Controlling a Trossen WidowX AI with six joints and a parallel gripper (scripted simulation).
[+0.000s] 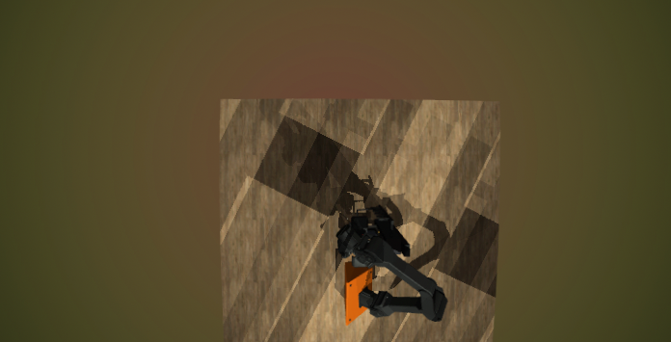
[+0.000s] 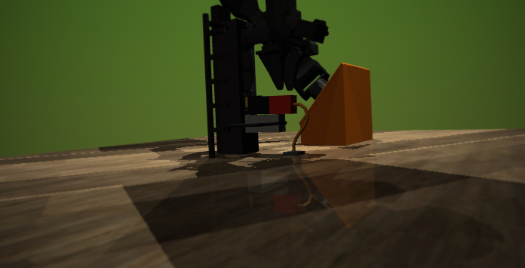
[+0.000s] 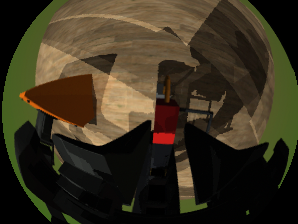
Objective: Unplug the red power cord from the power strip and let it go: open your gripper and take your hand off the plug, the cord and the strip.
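Right now the red plug is 30 mm to the right of my gripper tip and 20 mm below it.
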